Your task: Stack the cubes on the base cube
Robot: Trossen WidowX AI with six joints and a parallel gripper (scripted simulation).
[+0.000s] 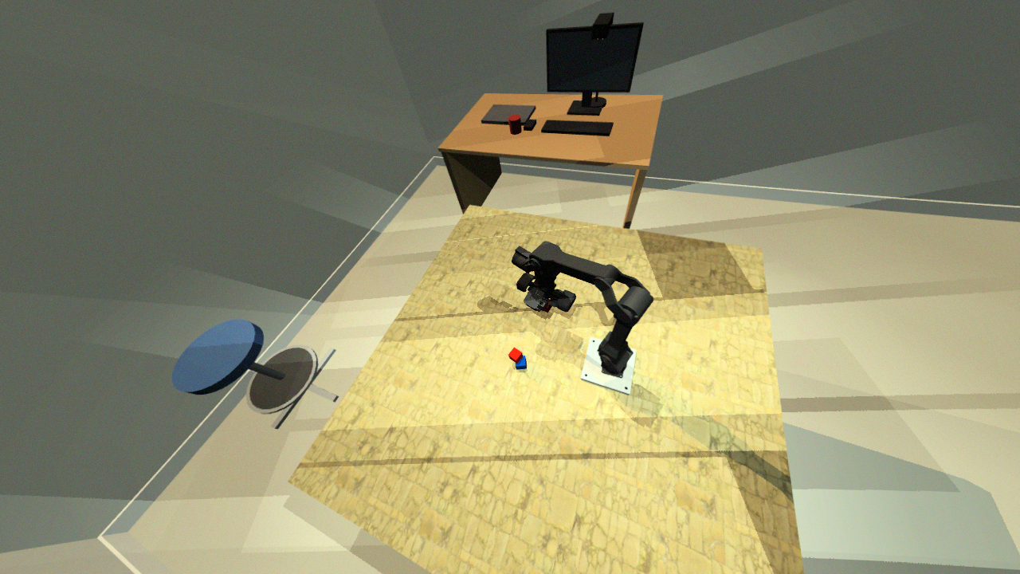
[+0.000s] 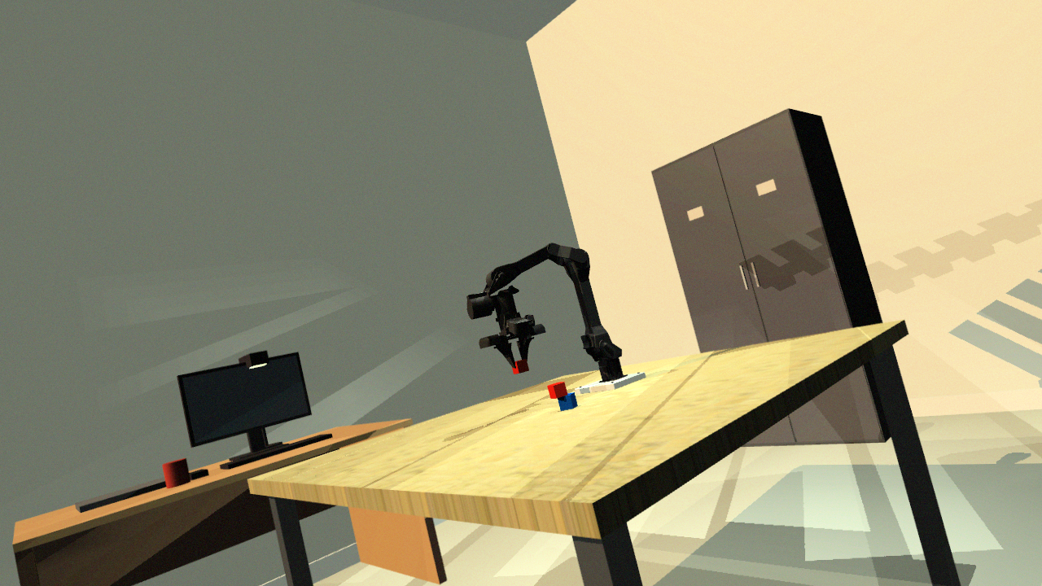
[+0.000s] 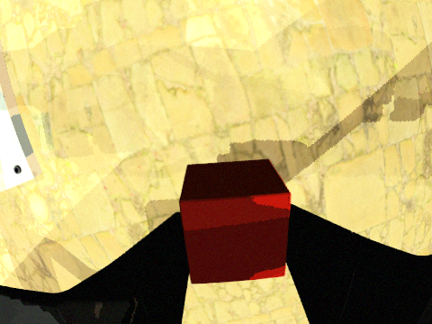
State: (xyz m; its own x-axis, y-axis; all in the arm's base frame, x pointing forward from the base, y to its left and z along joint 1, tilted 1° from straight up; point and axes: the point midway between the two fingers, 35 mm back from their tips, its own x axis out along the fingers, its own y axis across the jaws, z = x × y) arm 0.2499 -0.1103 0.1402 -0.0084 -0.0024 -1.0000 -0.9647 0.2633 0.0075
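The blue cube lies 40 mm ahead of my gripper tip, 180 mm to the left of it and 110 mm below it.
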